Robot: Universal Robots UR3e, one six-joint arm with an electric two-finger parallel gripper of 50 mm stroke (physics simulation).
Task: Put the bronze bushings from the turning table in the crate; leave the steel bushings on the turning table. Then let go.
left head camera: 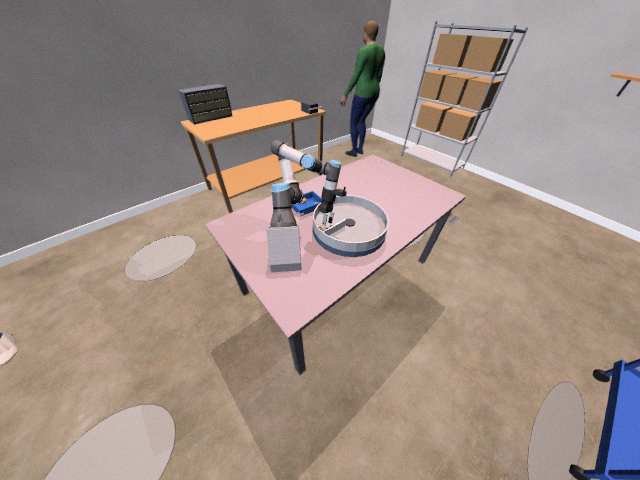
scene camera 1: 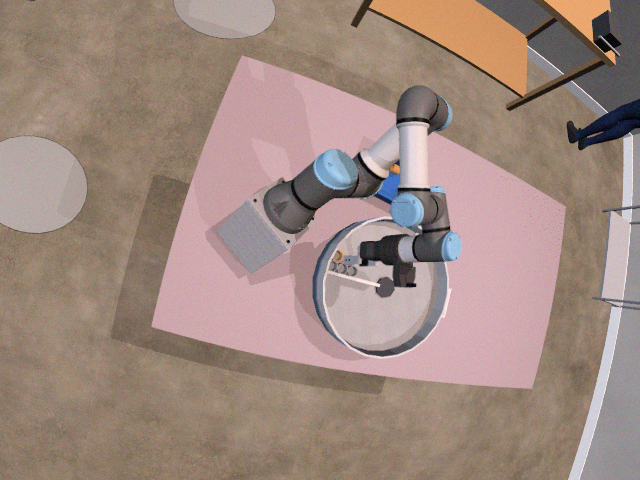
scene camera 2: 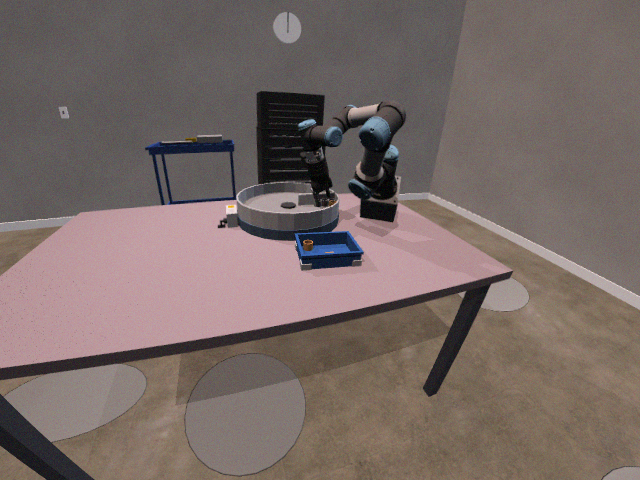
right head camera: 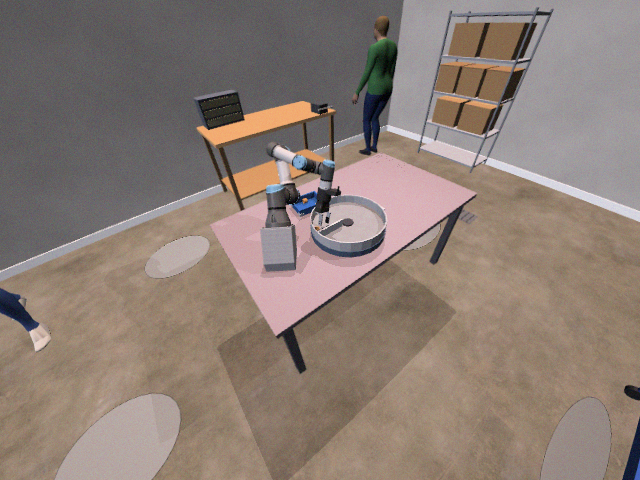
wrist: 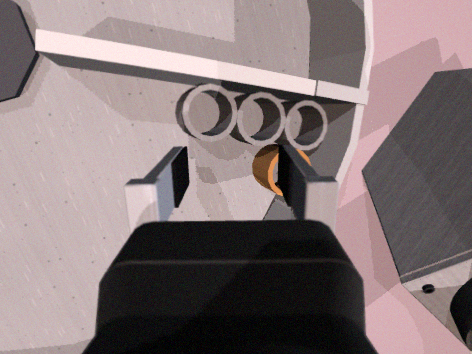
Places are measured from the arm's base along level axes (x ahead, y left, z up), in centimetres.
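Pixels of known places: gripper, fingertip midpoint: (left head camera: 326, 223) (scene camera 1: 352, 261) (scene camera 2: 323, 199) (right head camera: 323, 223) (wrist: 233, 164); arm's base at its link origin: (left head camera: 283, 226) (scene camera 1: 285, 210) (scene camera 2: 381, 187) (right head camera: 278, 226).
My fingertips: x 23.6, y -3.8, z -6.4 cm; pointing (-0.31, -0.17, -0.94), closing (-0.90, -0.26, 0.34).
For each thing: its top centre in the pictures, then the offset to it from my fingertips. "pt": a spot on its surface instead. Level surfaces: height alone.
- bronze bushing at its top centre: (wrist: 290, 172) (scene camera 1: 337, 255) (scene camera 2: 333, 201) dx -4.4, dy -0.2, dz -1.1 cm
- blue crate at its top centre: (scene camera 2: 327, 242) (scene camera 1: 395, 178) (left head camera: 306, 200) (right head camera: 307, 200) dx +4.7, dy +30.4, dz -3.9 cm
- orange sliver at a spot on its surface: (scene camera 2: 329, 252) pt dx +4.9, dy +34.5, dz -5.2 cm
- white bar at a spot on its surface: (wrist: 175, 62) (scene camera 1: 362, 281) pt dx +4.4, dy -4.1, dz +1.3 cm
- dark hub at its top centre: (scene camera 1: 385, 287) (scene camera 2: 288, 204) dx +14.2, dy -2.8, dz -2.8 cm
- small white box at its top centre: (scene camera 2: 231, 209) dx +37.3, dy +0.4, dz -3.1 cm
- pink table at its surface level: dz -8.9 cm
My gripper (wrist: 233, 164) (scene camera 1: 359, 260) is open and empty, fingers pointing down inside the turning table (wrist: 100, 200) (scene camera 1: 382, 325) (scene camera 2: 279, 219). A bronze bushing (wrist: 264, 170) (scene camera 1: 341, 254) (scene camera 2: 332, 203) is at the right finger, which partly covers it in the wrist view; the height between them is hard to tell. Three steel bushings (wrist: 185, 111) (wrist: 260, 143) (wrist: 325, 125) stand in a row between the bronze one and the white bar. The blue crate (scene camera 2: 336, 261) (scene camera 1: 388, 190) holds a bronze bushing (scene camera 2: 308, 245) (scene camera 1: 395, 168); an orange sliver (scene camera 2: 329, 252) also shows behind its front wall.
The white bar (wrist: 175, 62) (scene camera 1: 356, 279) runs from the dark hub (scene camera 1: 384, 287) towards the turning table's raised wall. The arm's base (scene camera 1: 253, 236) stands beside the turning table. A small white box (scene camera 2: 231, 215) is at its other side. A person (left head camera: 368, 72) stands behind the pink table (left head camera: 403, 186).
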